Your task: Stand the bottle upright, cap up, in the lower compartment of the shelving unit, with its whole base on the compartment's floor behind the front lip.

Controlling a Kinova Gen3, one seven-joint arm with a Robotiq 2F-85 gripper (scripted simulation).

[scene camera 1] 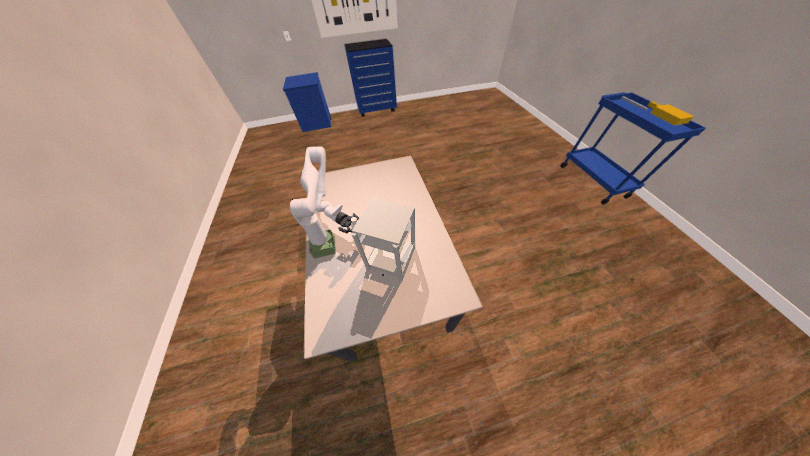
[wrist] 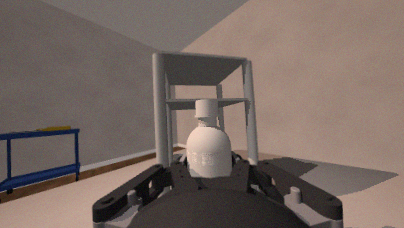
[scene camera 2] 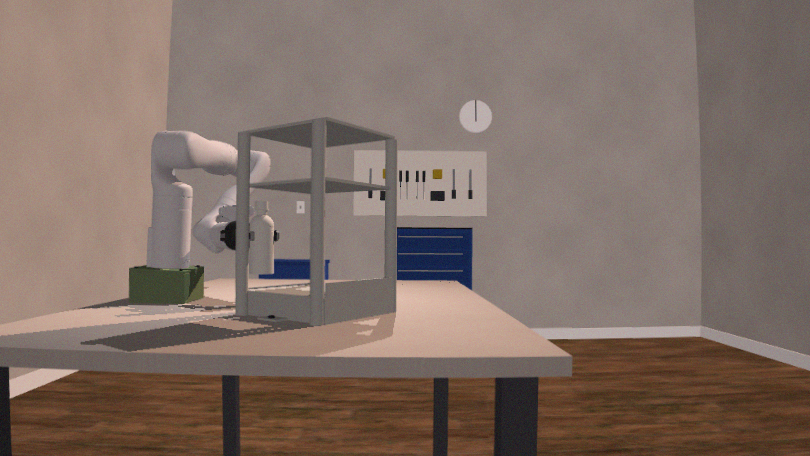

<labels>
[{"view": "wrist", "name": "my gripper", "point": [208, 158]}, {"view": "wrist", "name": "white bottle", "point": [208, 147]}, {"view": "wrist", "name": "grey shelving unit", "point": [182, 68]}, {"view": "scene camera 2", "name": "white bottle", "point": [261, 251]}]
</labels>
